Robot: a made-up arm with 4 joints.
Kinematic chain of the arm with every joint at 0, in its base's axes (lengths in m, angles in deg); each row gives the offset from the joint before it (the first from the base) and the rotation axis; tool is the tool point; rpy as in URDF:
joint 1: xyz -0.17 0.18 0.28 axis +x
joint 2: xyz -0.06 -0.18 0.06 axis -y
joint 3: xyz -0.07 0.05 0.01 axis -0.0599 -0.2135 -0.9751
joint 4: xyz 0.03 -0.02 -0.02 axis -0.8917 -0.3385 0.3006
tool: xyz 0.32 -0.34 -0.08 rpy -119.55 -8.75 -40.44
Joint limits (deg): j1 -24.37..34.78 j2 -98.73..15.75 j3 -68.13..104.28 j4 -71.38..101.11
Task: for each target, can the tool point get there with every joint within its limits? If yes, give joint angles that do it. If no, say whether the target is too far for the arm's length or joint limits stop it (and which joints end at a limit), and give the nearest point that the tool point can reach.
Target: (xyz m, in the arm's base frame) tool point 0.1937 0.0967 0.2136
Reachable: yes | joints 7.84 1.52 -49.59 8.02
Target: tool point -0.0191 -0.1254 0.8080
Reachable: yes | joints -17.12 -60.72 85.66 61.60
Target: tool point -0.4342 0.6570 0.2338
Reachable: no: joint limits stop it (at a limit: joint 1, joint 2, joint 3) | nearest point -0.3319 0.4390 0.0902 | short by 0.280 m
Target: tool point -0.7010 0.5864 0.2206
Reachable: no: joint limits stop it (at a limit: joint 1, joint 2, joint 3) | nearest point -0.5395 0.3286 0.0950 | short by 0.329 m
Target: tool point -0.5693 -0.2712 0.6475
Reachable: yes | joints -17.87 -31.21 83.95 -1.04
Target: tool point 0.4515 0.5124 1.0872
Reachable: no: too far | nearest point 0.0508 0.2561 0.6789 | short by 0.627 m
